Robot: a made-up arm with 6 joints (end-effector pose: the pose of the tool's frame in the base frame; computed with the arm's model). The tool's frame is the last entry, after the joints. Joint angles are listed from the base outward.
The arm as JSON. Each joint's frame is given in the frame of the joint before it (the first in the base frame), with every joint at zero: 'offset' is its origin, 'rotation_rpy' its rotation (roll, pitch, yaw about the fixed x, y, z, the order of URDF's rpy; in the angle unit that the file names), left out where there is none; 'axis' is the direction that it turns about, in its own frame. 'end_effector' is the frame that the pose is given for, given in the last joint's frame.
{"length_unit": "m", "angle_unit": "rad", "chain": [
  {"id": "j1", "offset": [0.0, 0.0, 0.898], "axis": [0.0, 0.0, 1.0]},
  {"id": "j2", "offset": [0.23, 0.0, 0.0], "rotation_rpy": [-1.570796, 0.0, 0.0], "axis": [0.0, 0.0, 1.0]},
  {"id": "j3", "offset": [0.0, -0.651, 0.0], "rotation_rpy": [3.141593, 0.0, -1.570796], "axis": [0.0, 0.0, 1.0]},
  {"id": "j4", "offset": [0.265, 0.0, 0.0], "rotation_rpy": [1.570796, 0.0, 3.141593], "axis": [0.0, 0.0, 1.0]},
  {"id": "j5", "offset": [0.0, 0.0, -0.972], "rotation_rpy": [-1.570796, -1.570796, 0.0], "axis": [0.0, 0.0, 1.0]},
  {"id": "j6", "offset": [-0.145, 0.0, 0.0], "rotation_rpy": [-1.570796, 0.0, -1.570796], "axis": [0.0, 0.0, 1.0]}
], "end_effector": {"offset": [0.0, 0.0, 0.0], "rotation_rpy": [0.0, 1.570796, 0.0]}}
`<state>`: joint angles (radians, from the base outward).
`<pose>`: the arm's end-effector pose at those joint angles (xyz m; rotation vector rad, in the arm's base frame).
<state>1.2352 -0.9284 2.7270 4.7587 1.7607 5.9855</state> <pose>-0.1886 -0.9726 0.5872 -0.7622 0.0055 -0.1605</pose>
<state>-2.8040 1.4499 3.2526 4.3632 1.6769 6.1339</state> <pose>-0.4662 -0.0200 1.8580 -1.2555 -2.6867 0.5147</pose>
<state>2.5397 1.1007 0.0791 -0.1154 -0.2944 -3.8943</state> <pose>-1.3056 0.8909 0.3620 1.1067 1.5204 -1.2233</pose>
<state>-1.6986 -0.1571 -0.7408 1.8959 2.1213 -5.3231</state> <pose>-0.0113 -1.0070 1.2353 -1.8143 -0.5073 0.2866</pose>
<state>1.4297 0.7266 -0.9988 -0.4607 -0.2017 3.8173</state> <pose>0.0895 0.7216 0.2470 0.8543 1.1061 -1.3979</pose>
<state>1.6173 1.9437 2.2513 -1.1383 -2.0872 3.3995</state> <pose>-0.1901 1.6231 1.1356 -0.1050 2.0881 -1.2921</pose>
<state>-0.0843 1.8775 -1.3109 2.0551 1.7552 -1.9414</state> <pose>-0.0921 0.1344 0.5473 -1.8980 -1.5680 -0.0887</pose>
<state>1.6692 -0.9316 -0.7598 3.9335 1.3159 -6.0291</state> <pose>0.0333 0.6793 1.6228 1.4505 0.9375 -0.1671</pose>
